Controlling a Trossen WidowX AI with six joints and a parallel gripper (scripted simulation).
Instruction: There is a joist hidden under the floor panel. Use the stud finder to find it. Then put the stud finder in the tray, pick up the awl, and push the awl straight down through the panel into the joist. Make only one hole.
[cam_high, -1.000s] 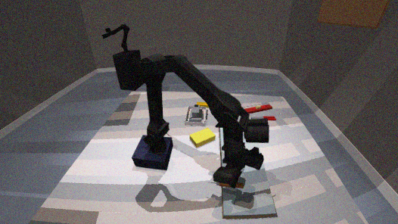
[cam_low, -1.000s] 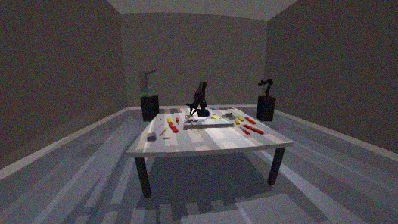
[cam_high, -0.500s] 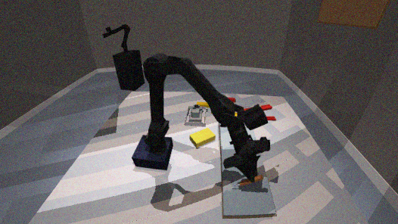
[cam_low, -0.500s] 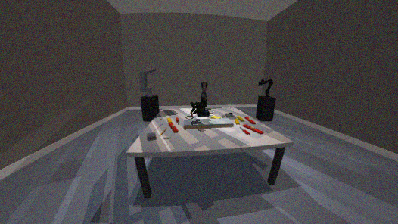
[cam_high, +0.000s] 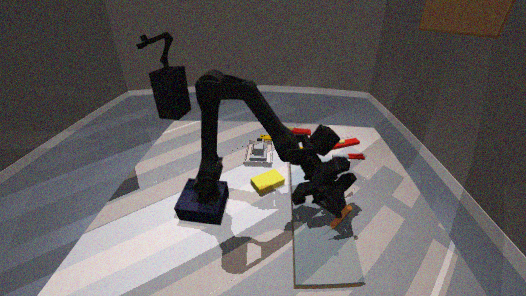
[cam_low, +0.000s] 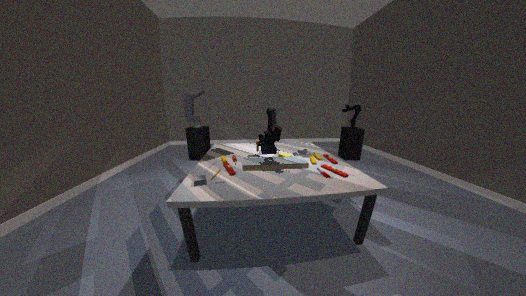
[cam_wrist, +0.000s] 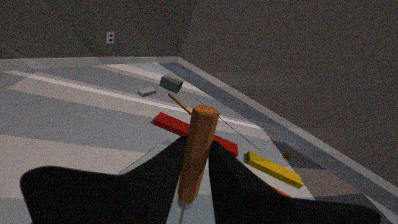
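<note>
The awl lies 40 mm below my gripper tip and 10 mm behind it. From my gripper tip the other things lie so: pencil-like stick 270 mm to the right, 190 mm ahead, 170 mm below; tray 410 mm to the left, 320 mm behind, 160 mm below; yellow block 240 mm to the left, 240 mm behind, 160 mm below.
</note>
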